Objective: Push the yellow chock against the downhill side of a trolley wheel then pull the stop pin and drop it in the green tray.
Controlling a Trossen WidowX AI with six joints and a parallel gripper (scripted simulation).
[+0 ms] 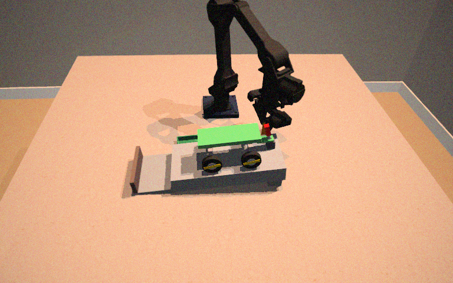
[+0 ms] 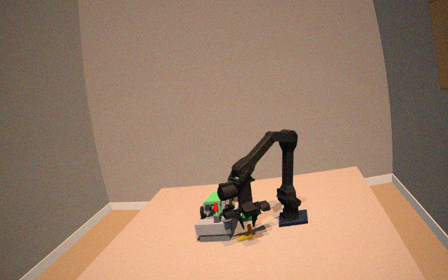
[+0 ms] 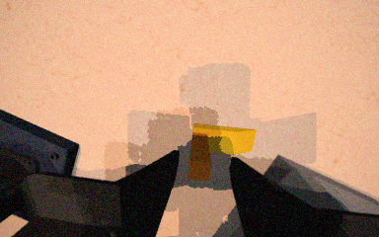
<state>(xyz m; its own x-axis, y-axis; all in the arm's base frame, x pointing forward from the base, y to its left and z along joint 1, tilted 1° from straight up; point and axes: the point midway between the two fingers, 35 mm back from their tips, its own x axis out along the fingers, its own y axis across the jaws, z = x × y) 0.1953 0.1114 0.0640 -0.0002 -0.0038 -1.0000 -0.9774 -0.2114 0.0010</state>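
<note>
The yellow chock is 30 mm below my gripper tip and 20 mm ahead of it. From my gripper tip the other things lie so: trolley 160 mm to the right, 130 mm ahead, 60 mm above; then grey ramp 160 mm to the right, 130 mm ahead; then red-headed stop pin 120 mm ahead, 80 mm above, 40 mm to the right.
</note>
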